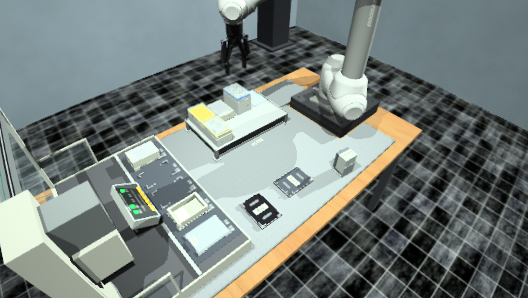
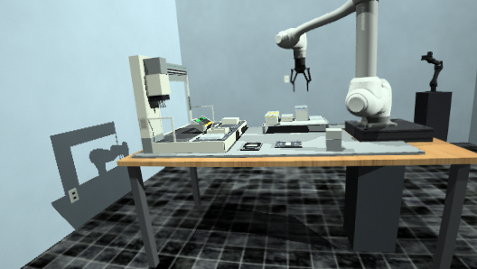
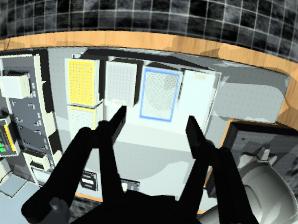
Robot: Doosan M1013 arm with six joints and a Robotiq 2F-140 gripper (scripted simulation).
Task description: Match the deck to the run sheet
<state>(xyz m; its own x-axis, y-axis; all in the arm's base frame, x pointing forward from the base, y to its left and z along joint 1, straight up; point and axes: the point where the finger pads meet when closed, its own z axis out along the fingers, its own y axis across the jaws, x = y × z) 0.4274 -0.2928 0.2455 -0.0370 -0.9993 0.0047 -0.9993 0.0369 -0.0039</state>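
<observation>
Now: the blue-rimmed tip rack 17 cm below my hand, 1 cm to the left of it and 1 cm behind it. From my hand the other things lie so: clear cover: 22 cm ahead, 18 cm below, 13 cm to the left; then yellow-rimmed tip rack: 22 cm ahead, 20 cm below, 13 cm to the left; then shelf: 24 cm below, 7 cm to the left, 6 cm ahead.
</observation>
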